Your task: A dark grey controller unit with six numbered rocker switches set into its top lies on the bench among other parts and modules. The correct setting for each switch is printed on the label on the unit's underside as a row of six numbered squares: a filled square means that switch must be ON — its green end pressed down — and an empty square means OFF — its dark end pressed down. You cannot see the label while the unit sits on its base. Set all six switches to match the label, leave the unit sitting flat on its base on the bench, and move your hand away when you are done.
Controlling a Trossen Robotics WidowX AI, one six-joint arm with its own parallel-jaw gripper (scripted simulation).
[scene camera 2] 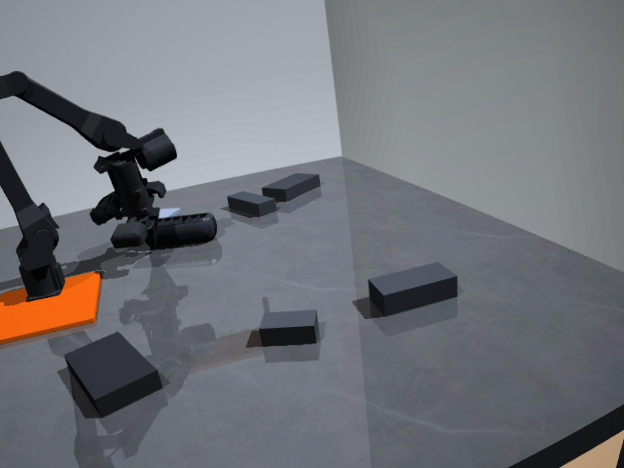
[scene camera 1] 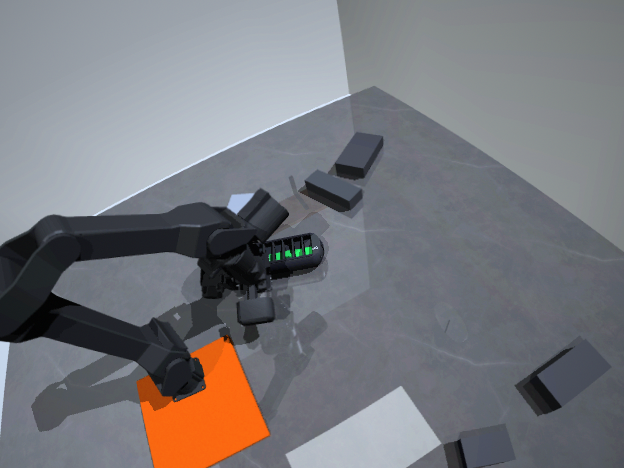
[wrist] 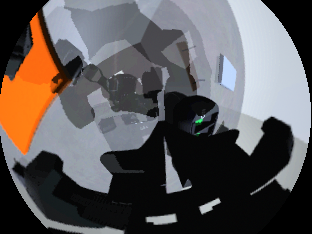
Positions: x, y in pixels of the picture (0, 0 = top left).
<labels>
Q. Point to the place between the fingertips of my gripper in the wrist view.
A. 161, 123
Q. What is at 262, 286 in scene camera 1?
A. My gripper.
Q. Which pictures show my gripper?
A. Scene camera 2, scene camera 1 and the wrist view: all of them.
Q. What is my gripper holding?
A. Nothing.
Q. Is my gripper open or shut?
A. Shut.
</labels>
